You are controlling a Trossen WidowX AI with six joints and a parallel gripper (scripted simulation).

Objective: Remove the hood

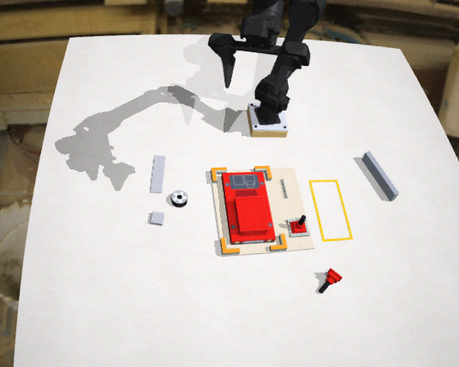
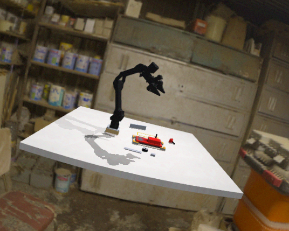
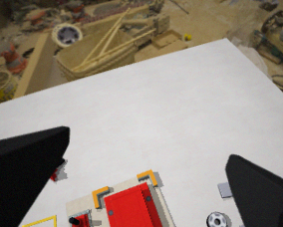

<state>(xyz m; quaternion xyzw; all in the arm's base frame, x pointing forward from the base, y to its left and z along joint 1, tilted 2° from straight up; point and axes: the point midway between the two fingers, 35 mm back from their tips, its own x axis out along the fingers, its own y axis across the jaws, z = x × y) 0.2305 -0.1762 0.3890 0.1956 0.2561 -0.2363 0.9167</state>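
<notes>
The red hood lies 50 mm ahead of my gripper tip, 40 mm to the left of it and 360 mm below it. The rest, counted from my gripper tip: black-and-silver wheel 50 mm behind, 110 mm to the right, 390 mm below; small grey square 180 mm to the right, 390 mm below.
</notes>
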